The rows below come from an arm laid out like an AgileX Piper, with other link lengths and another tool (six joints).
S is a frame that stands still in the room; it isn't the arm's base.
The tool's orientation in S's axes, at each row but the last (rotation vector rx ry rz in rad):
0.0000 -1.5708 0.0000
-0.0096 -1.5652 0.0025
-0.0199 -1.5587 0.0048
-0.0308 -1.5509 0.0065
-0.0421 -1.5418 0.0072
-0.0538 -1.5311 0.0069
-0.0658 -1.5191 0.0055
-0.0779 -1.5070 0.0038
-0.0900 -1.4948 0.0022
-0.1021 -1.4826 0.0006
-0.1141 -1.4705 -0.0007
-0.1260 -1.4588 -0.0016
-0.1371 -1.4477 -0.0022
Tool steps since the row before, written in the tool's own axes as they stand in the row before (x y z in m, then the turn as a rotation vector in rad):
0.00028 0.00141 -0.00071 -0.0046 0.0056 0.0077
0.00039 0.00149 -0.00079 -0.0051 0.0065 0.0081
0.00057 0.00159 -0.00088 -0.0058 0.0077 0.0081
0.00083 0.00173 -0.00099 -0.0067 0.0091 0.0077
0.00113 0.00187 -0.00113 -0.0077 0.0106 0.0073
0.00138 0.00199 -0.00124 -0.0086 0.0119 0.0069
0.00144 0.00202 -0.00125 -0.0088 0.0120 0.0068
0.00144 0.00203 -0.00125 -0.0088 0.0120 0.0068
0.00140 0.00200 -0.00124 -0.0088 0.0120 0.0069
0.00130 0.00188 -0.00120 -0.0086 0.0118 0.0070
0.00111 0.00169 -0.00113 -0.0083 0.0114 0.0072
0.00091 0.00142 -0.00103 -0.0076 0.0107 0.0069
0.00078 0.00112 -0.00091 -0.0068 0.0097 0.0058
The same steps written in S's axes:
0.00071 0.00141 0.00028 -0.0077 0.0056 -0.0046
0.00080 0.00149 0.00037 -0.0081 0.0065 -0.0051
0.00090 0.00159 0.00053 -0.0081 0.0077 -0.0058
0.00103 0.00173 0.00077 -0.0077 0.0091 -0.0068
0.00120 0.00188 0.00104 -0.0073 0.0105 -0.0078
0.00135 0.00200 0.00125 -0.0069 0.0118 -0.0088
0.00140 0.00203 0.00128 -0.0068 0.0119 -0.0090
0.00143 0.00204 0.00125 -0.0068 0.0119 -0.0090
0.00145 0.00200 0.00118 -0.0069 0.0119 -0.0090
0.00143 0.00187 0.00106 -0.0070 0.0117 -0.0088
0.00135 0.00167 0.00086 -0.0072 0.0113 -0.0084
0.00123 0.00139 0.00067 -0.0069 0.0107 -0.0077
0.00109 0.00109 0.00056 -0.0058 0.0096 -0.0069

